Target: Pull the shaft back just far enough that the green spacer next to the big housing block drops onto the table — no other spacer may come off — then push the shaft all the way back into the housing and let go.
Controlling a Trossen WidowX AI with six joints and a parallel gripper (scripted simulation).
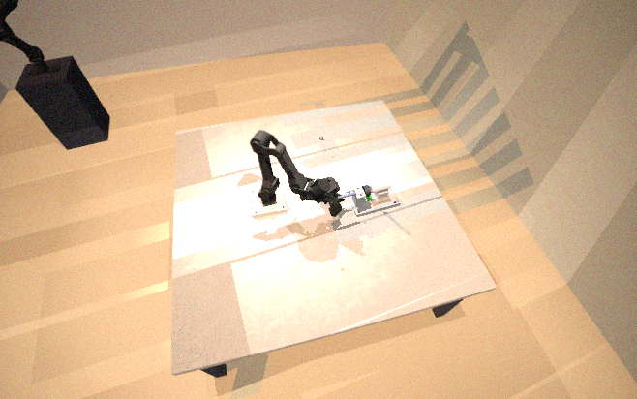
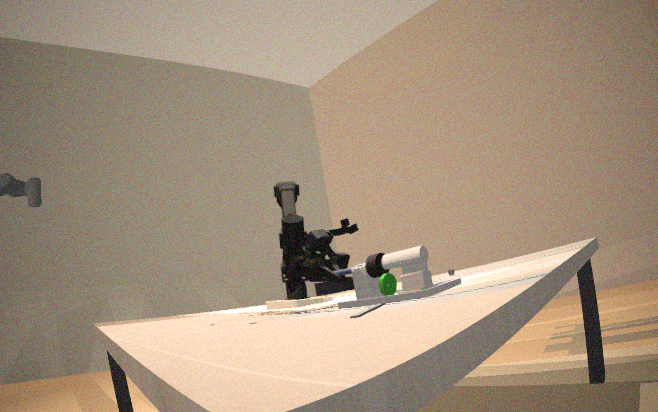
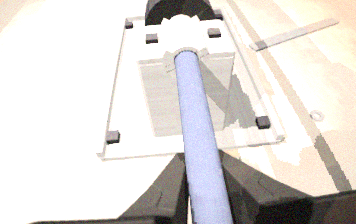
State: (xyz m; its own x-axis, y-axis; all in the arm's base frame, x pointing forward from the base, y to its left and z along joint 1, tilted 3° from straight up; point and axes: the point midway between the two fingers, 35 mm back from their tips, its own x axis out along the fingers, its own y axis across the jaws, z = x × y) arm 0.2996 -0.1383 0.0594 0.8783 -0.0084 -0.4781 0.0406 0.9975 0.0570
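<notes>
Right now my gripper tip is 10 cm short of the black spacer and 2 cm below it. Also, from my gripper tip: thin flat strip: 20 cm ahead, 17 cm to the right, 6 cm below; pale blue-grey shaft: 4 cm ahead, 2 cm above; green spacer: 13 cm ahead, 3 cm below.
</notes>
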